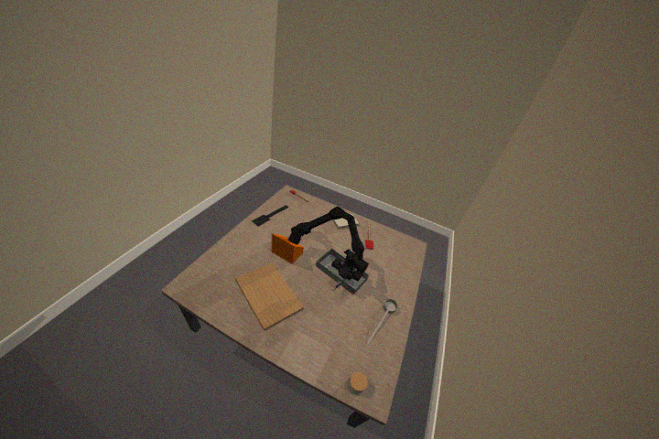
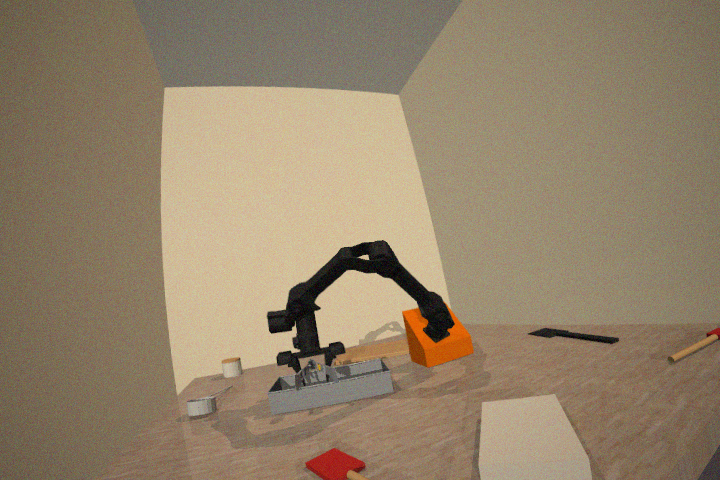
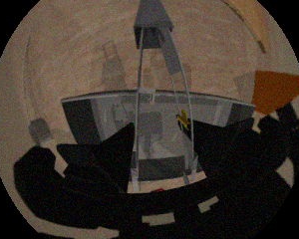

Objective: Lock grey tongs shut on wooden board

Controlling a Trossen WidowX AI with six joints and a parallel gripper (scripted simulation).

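Right now the grey roasting tin is 30 mm behind my gripper tip and 50 mm to the left of it. Round my gripper tip: wooden board 360 mm behind, 290 mm to the right, 20 mm below; white block 160 mm behind, 540 mm to the left, 20 mm below; red-headed tool 60 mm ahead, 460 mm to the left, 20 mm below.
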